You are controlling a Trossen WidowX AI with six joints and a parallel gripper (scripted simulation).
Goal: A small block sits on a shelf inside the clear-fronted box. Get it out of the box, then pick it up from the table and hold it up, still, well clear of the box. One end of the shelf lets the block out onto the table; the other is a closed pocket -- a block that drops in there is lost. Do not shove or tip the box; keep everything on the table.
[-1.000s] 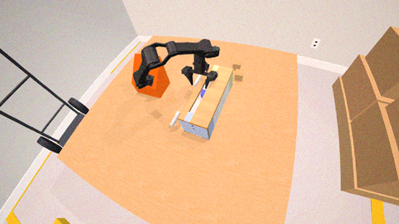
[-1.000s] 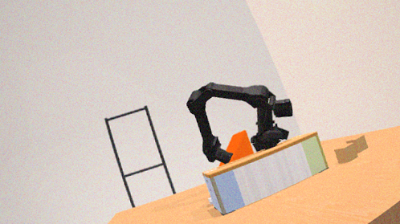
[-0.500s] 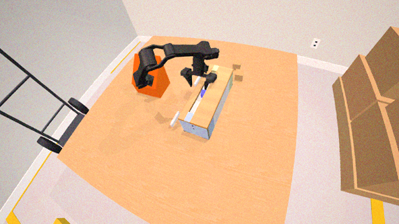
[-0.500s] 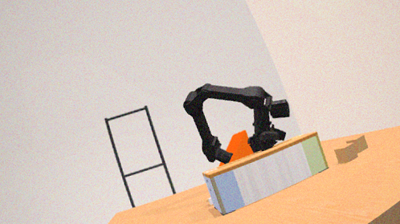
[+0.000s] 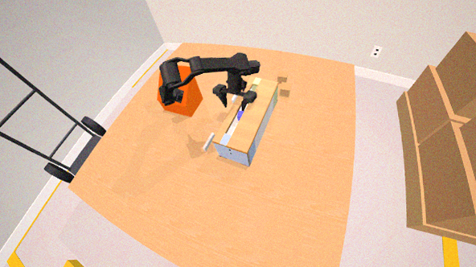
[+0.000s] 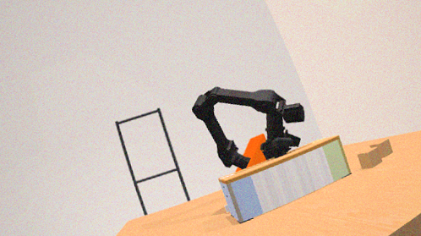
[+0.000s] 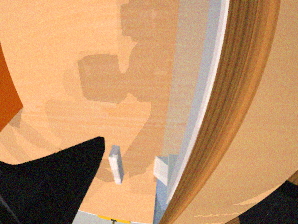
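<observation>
The blue block is 5 cm ahead of my gripper tip and 2 cm to the right of it. The rest, counted from my gripper tip: long wooden box: 4 cm ahead, 2 cm below.
</observation>
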